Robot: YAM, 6 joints.
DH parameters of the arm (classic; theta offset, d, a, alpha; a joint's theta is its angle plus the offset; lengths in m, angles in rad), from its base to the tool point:
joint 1: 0 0.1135 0.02 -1.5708
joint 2: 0 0 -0.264 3.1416
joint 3: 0.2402 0 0.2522 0
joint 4: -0.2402 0 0.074 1.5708
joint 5: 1.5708 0 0 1.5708
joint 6: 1.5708 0.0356 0 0
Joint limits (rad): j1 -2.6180..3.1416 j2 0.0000..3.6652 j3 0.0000..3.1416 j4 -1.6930..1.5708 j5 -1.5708..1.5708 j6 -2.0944..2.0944
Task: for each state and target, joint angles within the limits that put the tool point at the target. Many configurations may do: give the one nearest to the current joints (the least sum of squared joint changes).
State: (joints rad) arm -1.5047 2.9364 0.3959 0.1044 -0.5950 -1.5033
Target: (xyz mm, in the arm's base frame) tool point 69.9 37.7 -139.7
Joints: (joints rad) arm -2.3220 3.6392 0.6426 0.1889 -0.7928 -1.5033
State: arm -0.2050 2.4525 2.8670 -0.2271 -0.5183 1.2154
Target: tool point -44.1 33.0 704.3
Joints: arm -0.2035 1.4652 3.1416 -0.5509 -0.7173 1.2154
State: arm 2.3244 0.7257 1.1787 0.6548 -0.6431 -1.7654
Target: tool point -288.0 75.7 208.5
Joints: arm 2.8116 1.4434 0.6442 0.4696 -0.6553 -1.7654
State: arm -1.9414 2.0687 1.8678 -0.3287 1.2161 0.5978
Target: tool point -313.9 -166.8 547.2
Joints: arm -2.5591 1.7680 2.1976 -0.2166 1.2153 0.5978
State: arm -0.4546 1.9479 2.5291 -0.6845 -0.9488 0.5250
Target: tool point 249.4 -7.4 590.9
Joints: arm -0.1511 1.6165 2.4375 -0.8908 -1.0148 0.5250
